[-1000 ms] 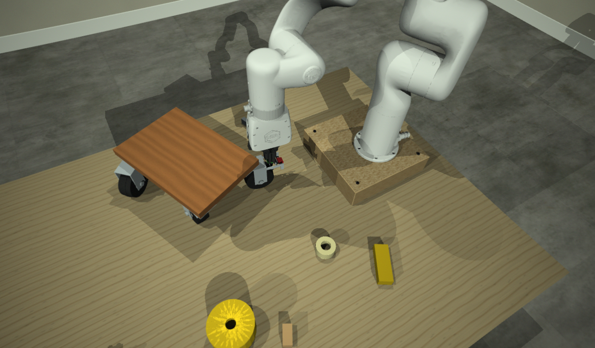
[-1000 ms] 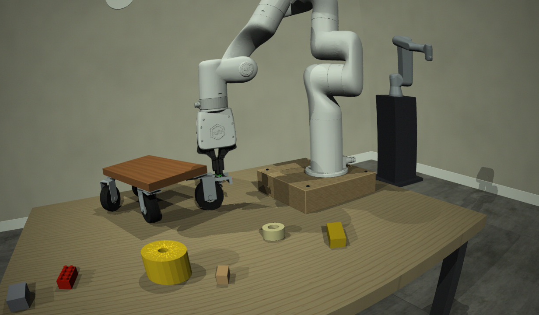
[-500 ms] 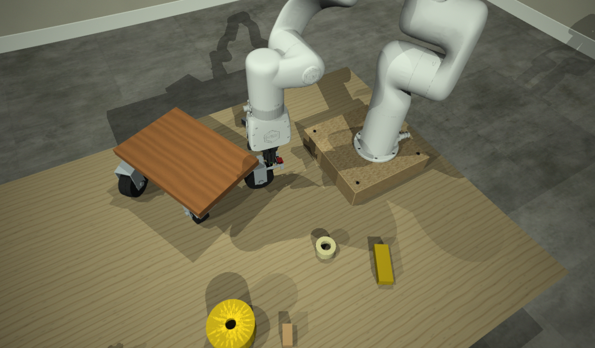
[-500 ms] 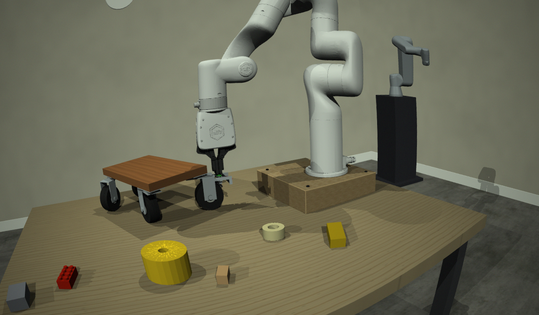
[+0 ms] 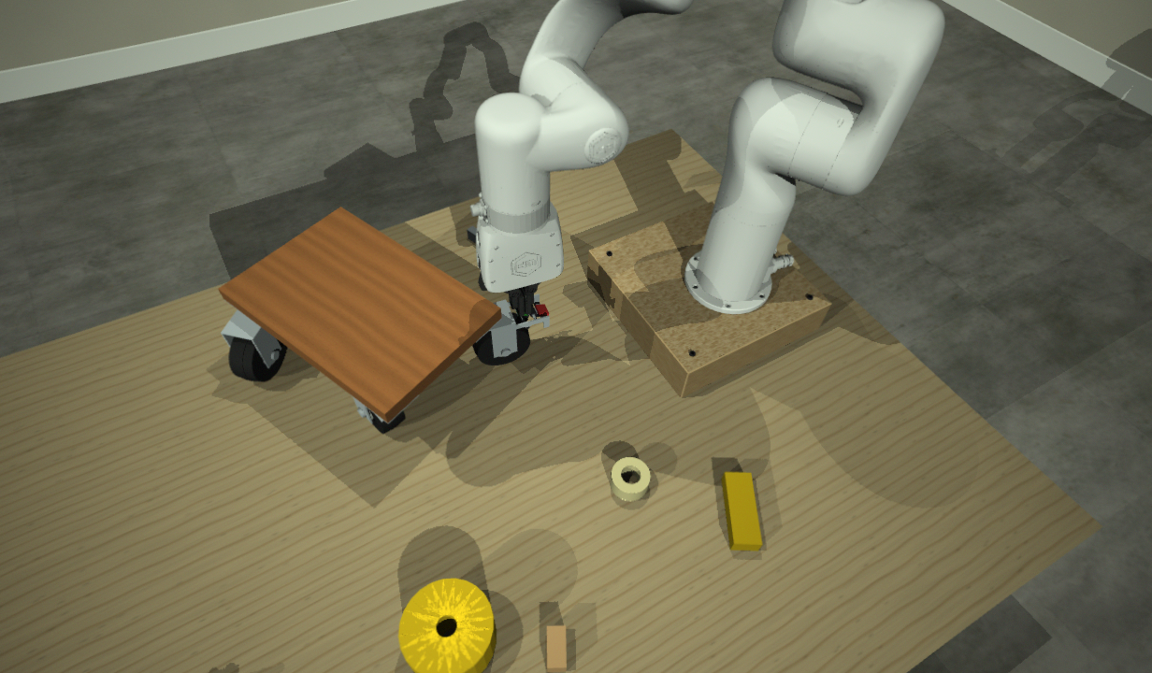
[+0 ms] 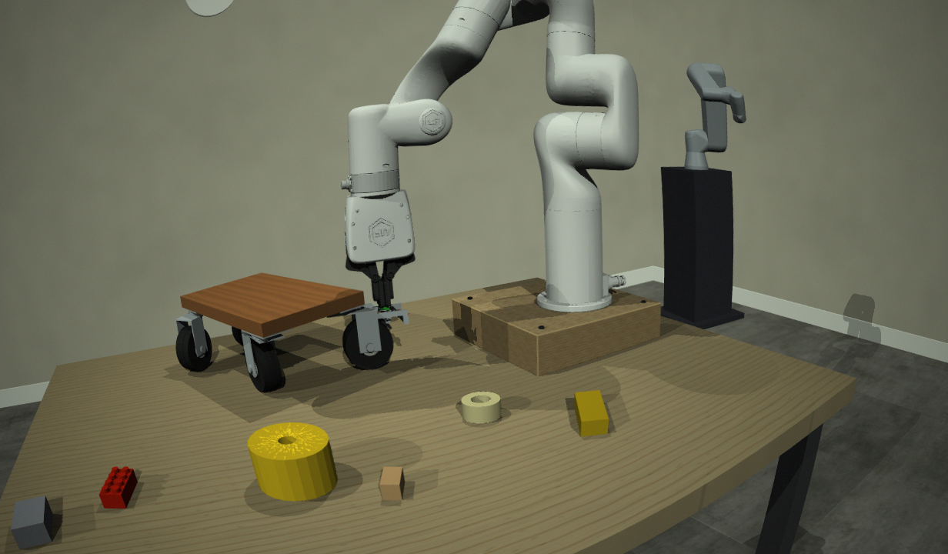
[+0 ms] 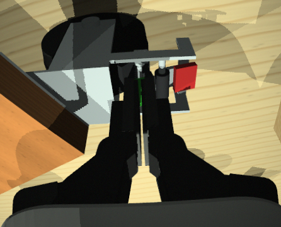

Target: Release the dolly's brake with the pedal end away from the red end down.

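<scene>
Now: the brake pedal 30 mm below my hand and 10 mm behind it. Round my hand: cream ring: 240 mm to the left, 100 mm below, 60 mm behind; then grey bar: 210 mm to the right, 110 mm below, 10 mm behind; then yellow bar: 330 mm to the left, 170 mm behind, 110 mm below.
</scene>
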